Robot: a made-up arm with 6 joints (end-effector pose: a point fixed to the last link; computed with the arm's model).
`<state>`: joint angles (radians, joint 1 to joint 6).
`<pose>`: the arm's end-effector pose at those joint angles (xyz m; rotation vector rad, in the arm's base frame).
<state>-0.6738 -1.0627 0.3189 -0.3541 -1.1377 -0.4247</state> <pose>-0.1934 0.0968 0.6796 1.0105 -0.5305 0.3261</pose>
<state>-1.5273 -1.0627 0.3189 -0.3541 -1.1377 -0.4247</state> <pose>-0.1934 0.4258 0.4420 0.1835 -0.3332 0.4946</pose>
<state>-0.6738 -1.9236 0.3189 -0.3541 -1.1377 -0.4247</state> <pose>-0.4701 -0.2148 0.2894 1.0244 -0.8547 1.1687</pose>
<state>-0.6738 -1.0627 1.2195 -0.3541 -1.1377 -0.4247</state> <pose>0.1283 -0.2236 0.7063 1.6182 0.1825 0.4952</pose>
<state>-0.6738 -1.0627 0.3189 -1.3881 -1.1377 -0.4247</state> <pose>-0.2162 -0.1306 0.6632 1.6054 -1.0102 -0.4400</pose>
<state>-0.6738 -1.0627 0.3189 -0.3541 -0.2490 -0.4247</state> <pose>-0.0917 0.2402 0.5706 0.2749 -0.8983 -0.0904</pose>
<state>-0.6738 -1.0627 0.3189 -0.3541 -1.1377 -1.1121</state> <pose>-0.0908 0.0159 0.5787 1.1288 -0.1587 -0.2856</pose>
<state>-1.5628 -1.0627 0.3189 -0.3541 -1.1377 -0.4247</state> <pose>-0.1934 0.4342 0.4267 0.1491 -0.3242 0.5002</pose>
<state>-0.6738 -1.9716 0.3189 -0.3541 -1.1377 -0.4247</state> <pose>-0.4718 -0.2352 0.2638 1.0211 -0.8714 1.2165</pose>
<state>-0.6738 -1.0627 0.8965 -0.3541 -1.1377 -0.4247</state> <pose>-0.0102 -0.1319 0.7317 1.4134 -0.0869 0.4389</pose>
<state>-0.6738 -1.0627 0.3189 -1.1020 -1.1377 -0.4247</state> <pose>-0.1968 -0.0723 0.6876 1.4540 -0.8824 -0.2127</pose>
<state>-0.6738 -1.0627 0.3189 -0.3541 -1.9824 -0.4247</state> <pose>-0.1547 -0.0949 0.7058 1.6505 -0.0703 0.7216</pose>
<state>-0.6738 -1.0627 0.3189 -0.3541 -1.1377 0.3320</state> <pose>-0.3657 0.1516 0.6826 0.7758 -0.9044 0.9949</pose>
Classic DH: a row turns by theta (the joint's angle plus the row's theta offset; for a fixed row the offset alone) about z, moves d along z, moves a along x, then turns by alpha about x. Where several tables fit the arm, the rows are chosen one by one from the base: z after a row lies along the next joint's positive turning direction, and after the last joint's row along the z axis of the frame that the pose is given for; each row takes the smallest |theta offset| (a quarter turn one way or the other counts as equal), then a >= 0, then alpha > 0; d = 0 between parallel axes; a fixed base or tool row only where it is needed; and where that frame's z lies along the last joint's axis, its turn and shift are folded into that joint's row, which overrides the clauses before.
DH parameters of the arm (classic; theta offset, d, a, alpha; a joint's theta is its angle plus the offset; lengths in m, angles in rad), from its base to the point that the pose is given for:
base (fixed): 1.5708 0.199 0 1.5708
joint 1: -1.5708 0.212 0.115 -1.5708
joint 2: 0 0.023 -0.162 1.5708
joint 3: -1.5708 0.056 0.05 1.5708
joint 4: 0 0.284 0.028 1.5708
joint 5: 0 0.016 -0.218 -1.5708
joint 6: -1.0633 0 -0.2449 0
tool (fixed): 2.6341 0.034 0 0

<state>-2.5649 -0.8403 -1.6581 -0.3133 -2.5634 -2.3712</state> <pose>0.0425 -0.2358 0.0603 -0.7281 -1.1965 -0.7097</pose>
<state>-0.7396 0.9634 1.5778 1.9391 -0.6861 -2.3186</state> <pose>0.3463 -0.3346 0.2388 0.6219 1.2152 -0.8974</pose>
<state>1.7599 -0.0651 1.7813 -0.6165 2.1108 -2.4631</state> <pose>0.1754 0.0425 -0.0461 0.3289 1.5058 -1.4562</pose>
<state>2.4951 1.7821 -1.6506 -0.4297 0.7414 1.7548</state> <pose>0.0806 0.0387 0.3071 -0.9541 -0.9875 2.3844</pose>
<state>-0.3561 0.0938 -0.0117 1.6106 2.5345 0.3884</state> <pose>0.6224 0.1268 0.1845 -2.4153 -1.4618 1.1673</pose>
